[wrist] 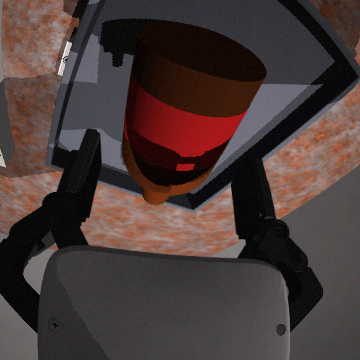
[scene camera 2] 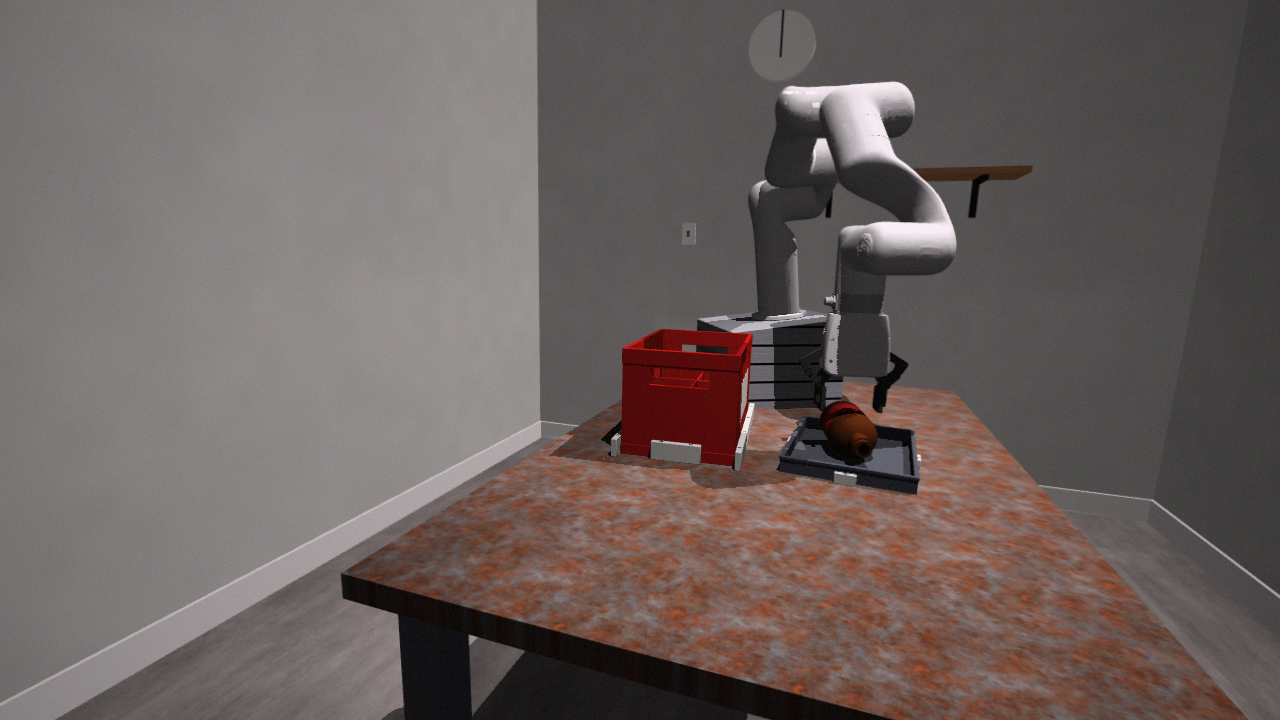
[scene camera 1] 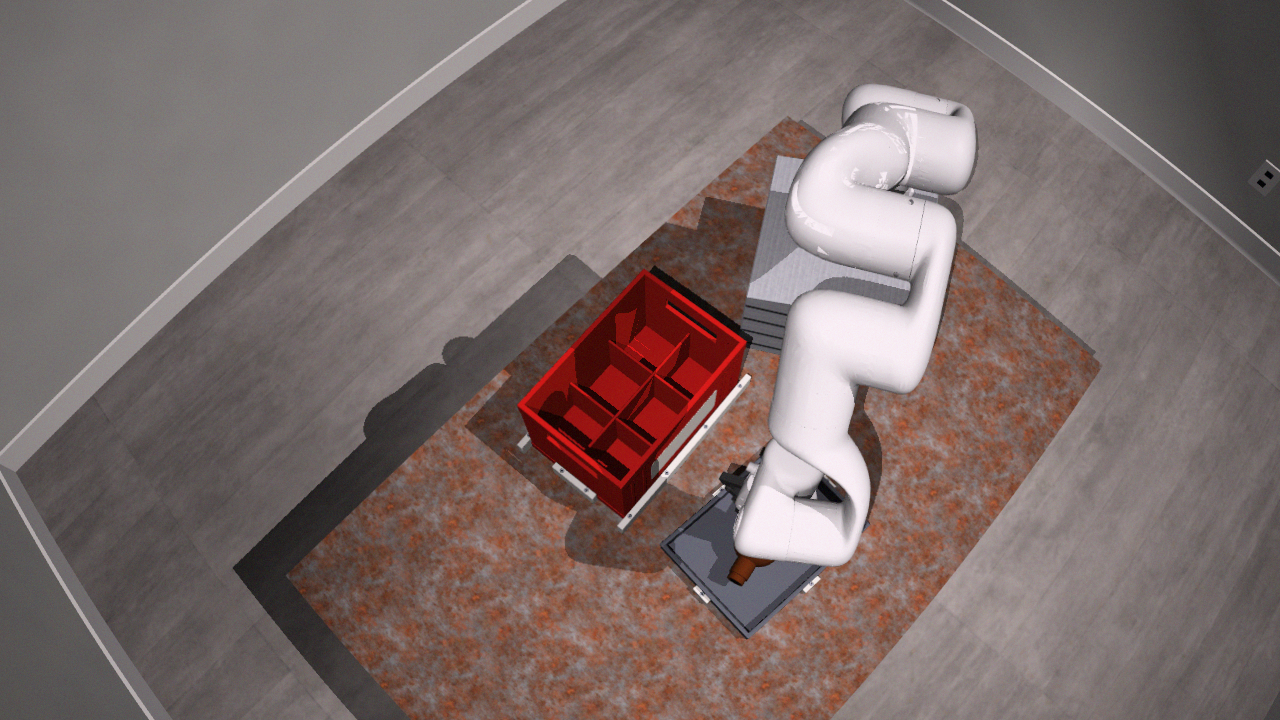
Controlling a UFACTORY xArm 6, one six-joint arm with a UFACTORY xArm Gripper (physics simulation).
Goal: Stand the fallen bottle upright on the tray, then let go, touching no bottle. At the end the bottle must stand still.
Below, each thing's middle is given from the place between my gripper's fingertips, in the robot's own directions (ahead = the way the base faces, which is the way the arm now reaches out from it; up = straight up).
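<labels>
Low white rail [scene camera 1: 645, 500]: 6 cm below my hand, 17 cm to the right of it, 2 cm behind it. Brown bottle [scene camera 2: 851, 433]: my gripper 4 cm above it, 2 cm short of it.
</labels>
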